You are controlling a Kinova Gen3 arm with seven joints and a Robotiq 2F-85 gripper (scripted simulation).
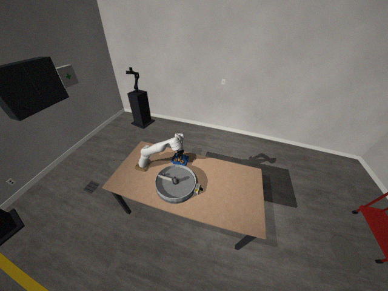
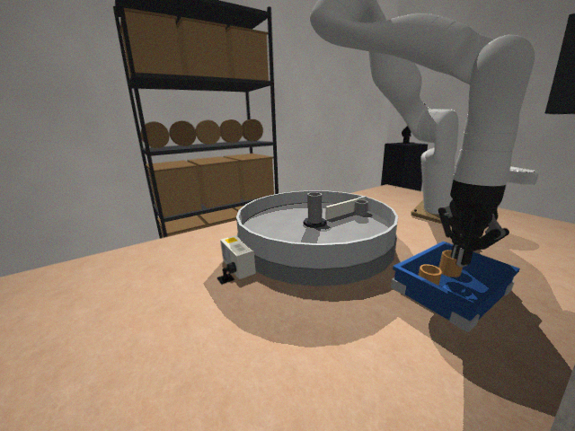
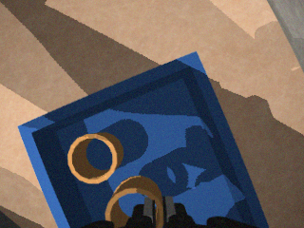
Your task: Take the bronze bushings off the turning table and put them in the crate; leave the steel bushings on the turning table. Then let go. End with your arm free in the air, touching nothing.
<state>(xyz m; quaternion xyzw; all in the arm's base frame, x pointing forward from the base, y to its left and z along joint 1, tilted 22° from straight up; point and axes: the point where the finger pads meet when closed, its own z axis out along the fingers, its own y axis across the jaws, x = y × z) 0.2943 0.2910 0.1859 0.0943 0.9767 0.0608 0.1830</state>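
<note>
Now: hand 50 mm above the blue crate. Also, from my hand: grey turning table: 140 mm ahead, 320 mm to the right, 30 mm below.
</note>
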